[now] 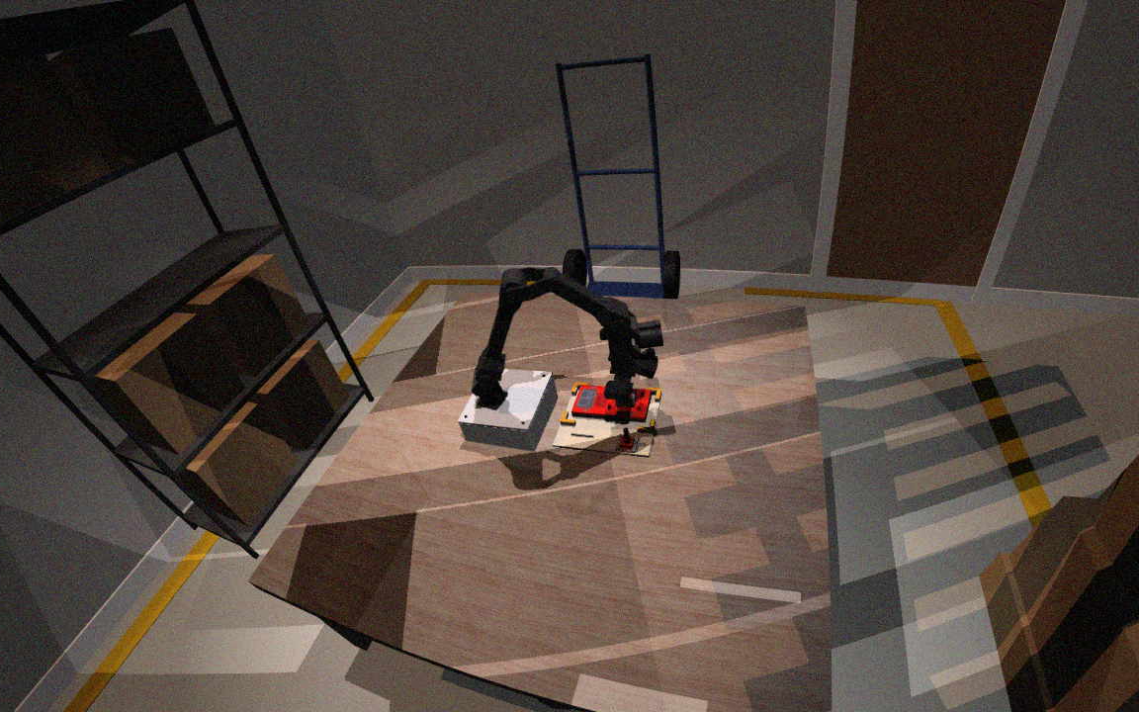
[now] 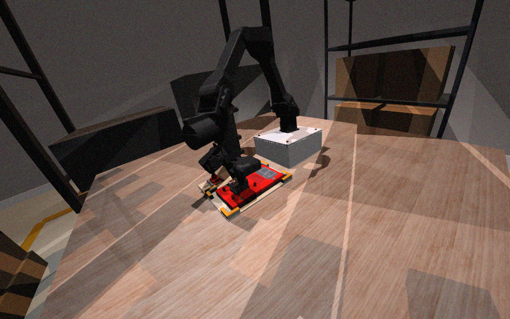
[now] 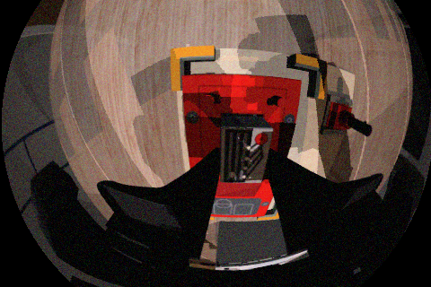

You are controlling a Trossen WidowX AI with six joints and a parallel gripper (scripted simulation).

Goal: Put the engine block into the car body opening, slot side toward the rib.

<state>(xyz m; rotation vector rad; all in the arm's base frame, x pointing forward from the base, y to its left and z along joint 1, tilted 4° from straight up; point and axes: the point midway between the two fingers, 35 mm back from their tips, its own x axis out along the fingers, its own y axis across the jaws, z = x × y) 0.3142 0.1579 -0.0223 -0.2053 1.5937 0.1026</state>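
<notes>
Now: gripper tip 1 cm above the grey engine block. From my gripper tip the other things lie so: dark post 5 cm ahead, 12 cm to the right, 1 cm below.
</notes>
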